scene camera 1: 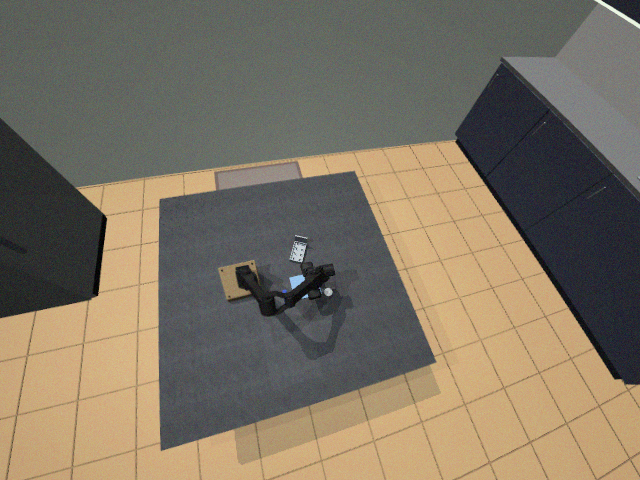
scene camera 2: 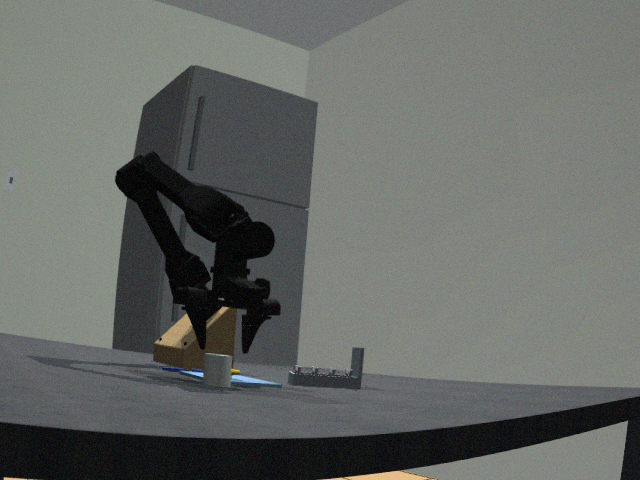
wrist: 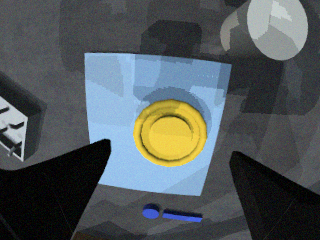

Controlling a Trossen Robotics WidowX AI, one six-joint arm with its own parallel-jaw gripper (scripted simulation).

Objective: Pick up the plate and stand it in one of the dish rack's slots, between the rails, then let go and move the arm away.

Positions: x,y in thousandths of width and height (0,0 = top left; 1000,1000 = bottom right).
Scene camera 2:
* my gripper: 351,732
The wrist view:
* my gripper: 536,635
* yellow plate: 533,552
